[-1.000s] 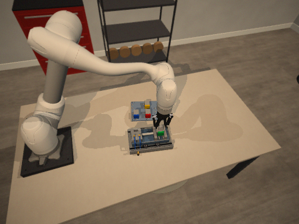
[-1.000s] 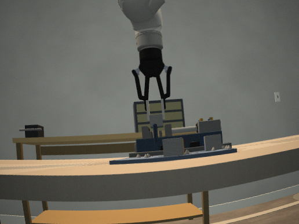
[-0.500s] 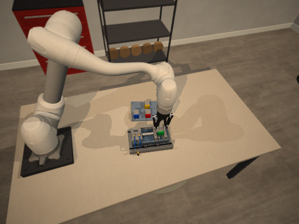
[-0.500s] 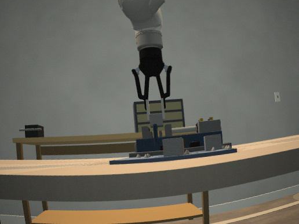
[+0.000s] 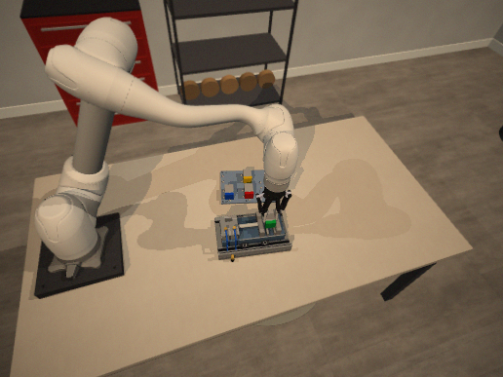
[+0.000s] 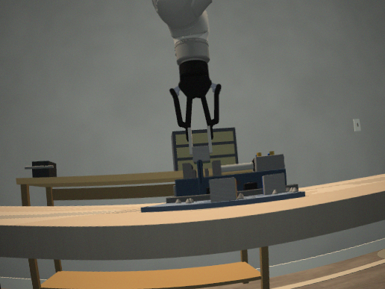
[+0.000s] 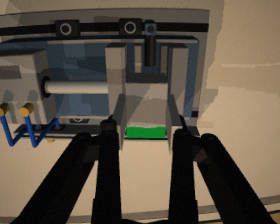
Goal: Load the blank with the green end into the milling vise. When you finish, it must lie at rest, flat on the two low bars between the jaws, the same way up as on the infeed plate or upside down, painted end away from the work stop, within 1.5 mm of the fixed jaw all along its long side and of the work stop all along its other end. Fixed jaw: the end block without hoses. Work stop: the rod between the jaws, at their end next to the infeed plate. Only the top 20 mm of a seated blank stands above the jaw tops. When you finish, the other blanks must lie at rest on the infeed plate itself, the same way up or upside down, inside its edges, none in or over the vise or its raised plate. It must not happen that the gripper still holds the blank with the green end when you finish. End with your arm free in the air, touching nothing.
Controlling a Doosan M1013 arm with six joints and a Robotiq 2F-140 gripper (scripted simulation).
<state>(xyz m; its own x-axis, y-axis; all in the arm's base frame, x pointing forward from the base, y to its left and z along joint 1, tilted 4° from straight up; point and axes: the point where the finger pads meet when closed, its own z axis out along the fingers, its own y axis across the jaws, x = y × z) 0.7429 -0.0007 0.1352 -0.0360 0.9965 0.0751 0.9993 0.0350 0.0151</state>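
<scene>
My hand is 30 mm above the green-ended blank. From my hand the other things lie so: work stop rod 50 mm to the left, 60 mm below; then fixed jaw 30 mm ahead, 10 mm to the left, 70 mm below; then moving jaw 30 mm behind, 70 mm below.
</scene>
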